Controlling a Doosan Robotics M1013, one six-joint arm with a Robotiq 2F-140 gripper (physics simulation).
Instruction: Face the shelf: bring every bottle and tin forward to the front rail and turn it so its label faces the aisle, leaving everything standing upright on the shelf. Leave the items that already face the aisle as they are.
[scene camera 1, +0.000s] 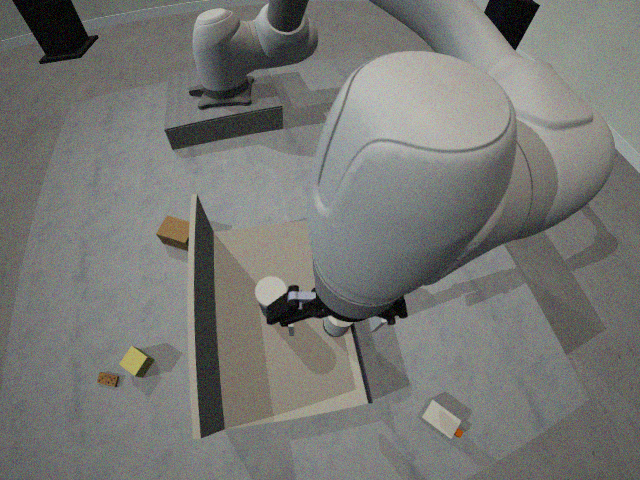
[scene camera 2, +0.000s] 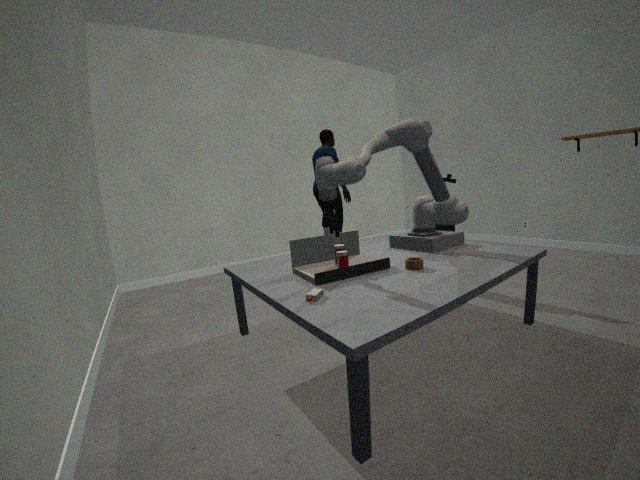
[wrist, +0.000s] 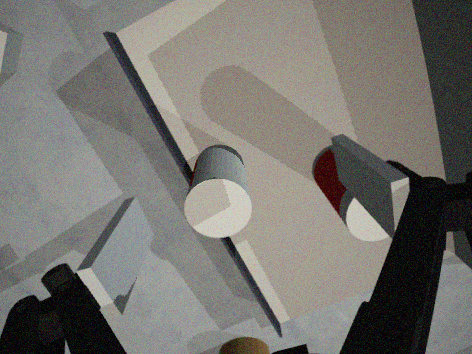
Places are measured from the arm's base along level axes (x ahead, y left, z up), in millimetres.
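Pixels of known places: gripper, fingertip midpoint: (scene camera 1: 332, 325) (scene camera 2: 332, 242) (wrist: 237, 188); arm's base, origin of the base link: (scene camera 1: 227, 93) (scene camera 2: 424, 234).
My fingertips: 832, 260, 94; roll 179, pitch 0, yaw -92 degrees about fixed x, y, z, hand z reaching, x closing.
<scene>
Ahead of a thing's pixels: the offset from my fingertips to its middle, as dx, dy, dz. "spot": to the spot under its first point.
The front tin @(-36, +28, -100) (scene camera 1: 336, 327) (scene camera 2: 343, 259) (wrist: 218, 202), white-topped with a red label, stands upright at the front rail (wrist: 150, 104) of the shelf (scene camera 1: 320, 387) (scene camera 2: 356, 270). In the wrist view a sliver of red shows on its rail side. The back tin @(-84, -103, -95) (scene camera 1: 271, 291) (scene camera 2: 338, 247) (wrist: 332, 181) stands upright farther from the rail; its red label shows on its rail-facing side in the wrist view, partly hidden. My gripper (scene camera 1: 334, 326) (scene camera 2: 332, 238) (wrist: 237, 188) is open and points down over the front tin. One finger overlaps the back tin in the wrist view; contact cannot be told.
The tall back panel @(spot: -55, -233, -52) (scene camera 1: 203, 310) (scene camera 2: 315, 252) edges the shelf. A brown box @(-298, -353, -160) (scene camera 1: 174, 231), yellow block @(+25, -418, -166) (scene camera 1: 135, 361) and small brown block @(+63, -494, -181) (scene camera 1: 108, 379) lie behind it. A white box @(+204, +238, -171) (scene camera 1: 440, 417) (scene camera 2: 315, 293) with an orange end and a tan ring @(-416, +125, -160) (scene camera 2: 413, 264) (wrist: 244, 346) lie outside.
</scene>
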